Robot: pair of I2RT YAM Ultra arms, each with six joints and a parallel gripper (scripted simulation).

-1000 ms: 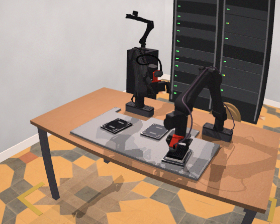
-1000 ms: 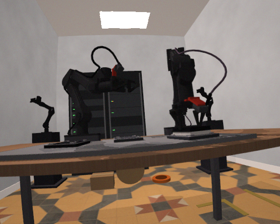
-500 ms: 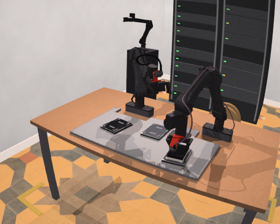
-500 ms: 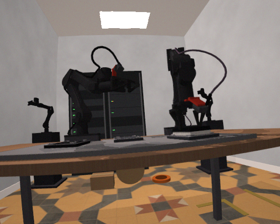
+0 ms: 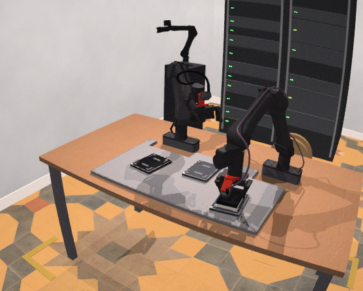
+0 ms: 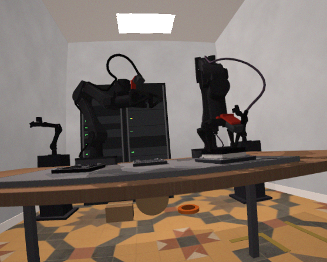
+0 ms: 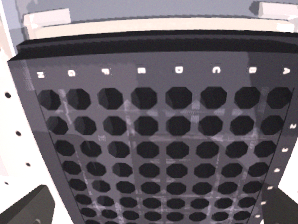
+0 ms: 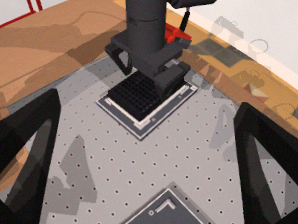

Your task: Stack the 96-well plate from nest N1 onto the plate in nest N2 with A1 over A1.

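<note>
Right now the black 96-well plate is 1 cm below my left hand. From my left hand the other things lie so: white 96-well plate (2 cm below).
</note>
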